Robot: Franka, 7 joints.
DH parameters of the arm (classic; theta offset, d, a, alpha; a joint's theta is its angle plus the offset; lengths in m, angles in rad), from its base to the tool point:
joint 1: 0 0.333 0 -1.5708
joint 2: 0 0 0 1.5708
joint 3: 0 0.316 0.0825 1.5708
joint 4: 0 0 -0.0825 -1.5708
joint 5: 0 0.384 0 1.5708
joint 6: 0 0 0.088 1.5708
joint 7: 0 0.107 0 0
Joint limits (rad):
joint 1: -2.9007..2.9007
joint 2: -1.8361..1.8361
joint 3: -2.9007..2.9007
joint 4: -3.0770..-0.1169
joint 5: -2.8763..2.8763
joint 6: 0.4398..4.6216
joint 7: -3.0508..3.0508
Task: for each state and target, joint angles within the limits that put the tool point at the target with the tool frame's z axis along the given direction. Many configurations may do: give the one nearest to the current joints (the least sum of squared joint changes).
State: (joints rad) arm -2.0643 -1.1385 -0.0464 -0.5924 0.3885 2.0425 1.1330
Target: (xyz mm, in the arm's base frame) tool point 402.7 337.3 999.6 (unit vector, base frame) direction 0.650 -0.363 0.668
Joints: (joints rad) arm -2.1457 -1.0349 0.4823 -0.7087 0.8128 2.5529 1.1330
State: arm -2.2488 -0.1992 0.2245 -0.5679 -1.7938 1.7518 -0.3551
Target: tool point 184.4 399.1 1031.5 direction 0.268 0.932 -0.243
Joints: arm -2.4673 -0.7719 -0.4561 -0.6774 -2.1653 1.6055 -0.3551
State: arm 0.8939 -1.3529 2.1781 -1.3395 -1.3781 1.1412 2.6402
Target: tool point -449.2 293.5 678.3 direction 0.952 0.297 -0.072
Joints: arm 0.5439 -0.6043 1.7935 -1.3233 -0.9467 1.0042 2.6402
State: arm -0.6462 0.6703 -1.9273 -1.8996 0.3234 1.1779 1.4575
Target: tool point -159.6 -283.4 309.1 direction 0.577 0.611 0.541
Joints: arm -0.8839 0.9425 -1.1667 -2.2480 -0.3030 0.4593 1.4575
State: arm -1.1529 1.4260 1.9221 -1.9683 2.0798 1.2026 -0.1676
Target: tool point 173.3 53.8 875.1 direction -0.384 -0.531 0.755
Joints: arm -1.1946 1.3002 2.6390 -2.2218 2.2258 1.4721 -0.1676
